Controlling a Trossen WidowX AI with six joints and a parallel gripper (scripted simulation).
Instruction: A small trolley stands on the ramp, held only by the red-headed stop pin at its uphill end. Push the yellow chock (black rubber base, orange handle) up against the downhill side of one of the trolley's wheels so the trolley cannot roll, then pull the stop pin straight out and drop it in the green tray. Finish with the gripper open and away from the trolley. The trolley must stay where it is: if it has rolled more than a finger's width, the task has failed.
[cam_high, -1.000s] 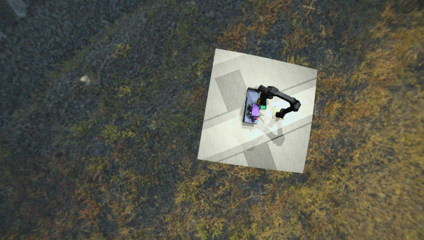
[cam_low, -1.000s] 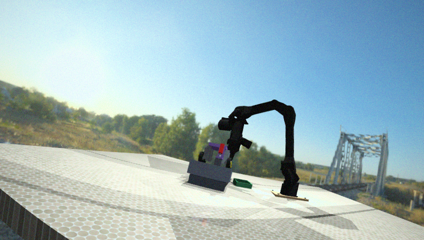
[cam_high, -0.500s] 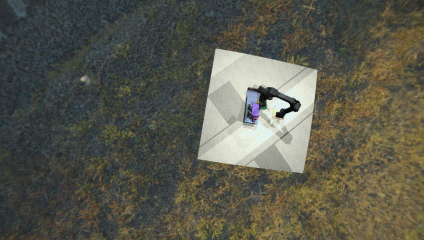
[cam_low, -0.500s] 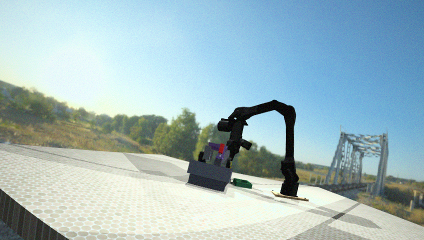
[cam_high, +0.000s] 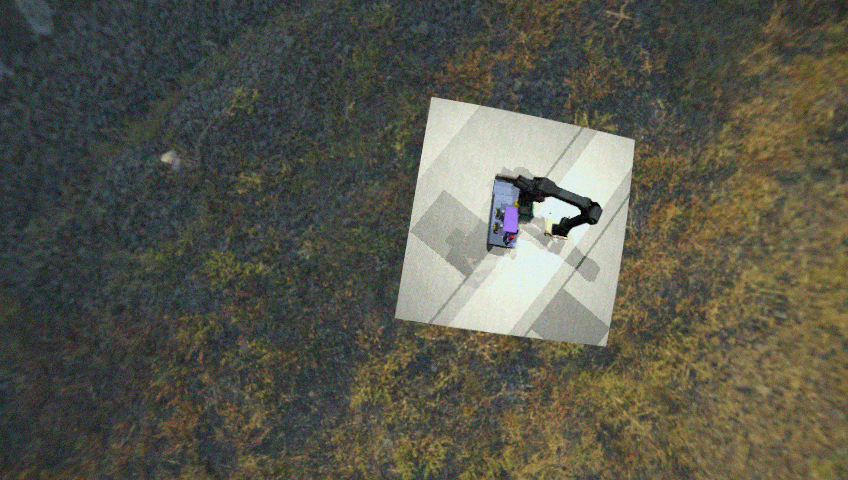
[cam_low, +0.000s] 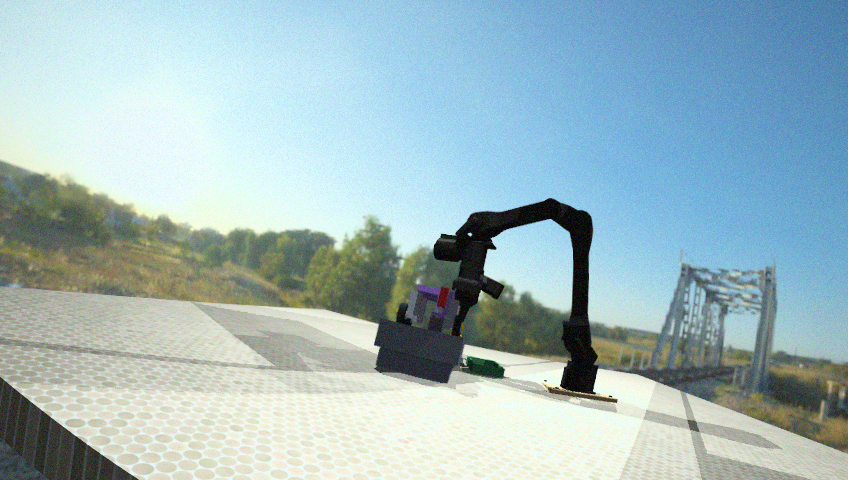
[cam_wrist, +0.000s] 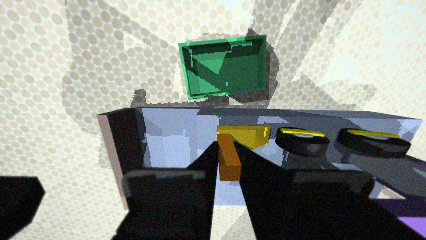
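The yellow chock lies 2 cm to the left of my gripper tip and 1 cm below it. From my gripper tip the other things lie so: grey-blue ramp (11 cm to the left, 6 cm ahead, 4 cm below); purple trolley (12 cm to the left, 6 cm ahead, 2 cm above); tray (10 cm below, 8 cm behind, 2 cm to the left).
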